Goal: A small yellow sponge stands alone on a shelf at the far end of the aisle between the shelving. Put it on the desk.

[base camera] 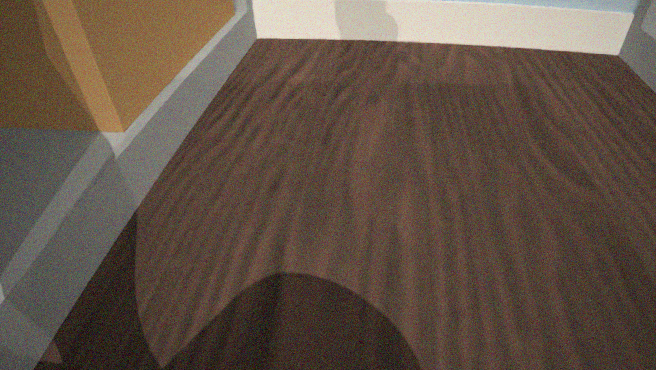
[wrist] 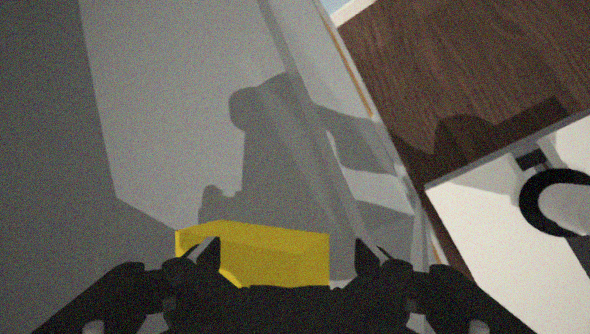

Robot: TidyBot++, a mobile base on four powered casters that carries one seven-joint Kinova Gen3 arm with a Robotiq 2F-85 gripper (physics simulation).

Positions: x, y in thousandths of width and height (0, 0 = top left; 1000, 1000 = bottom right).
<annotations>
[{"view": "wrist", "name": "my gripper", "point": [489, 756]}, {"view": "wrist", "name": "small yellow sponge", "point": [425, 762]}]
</annotations>
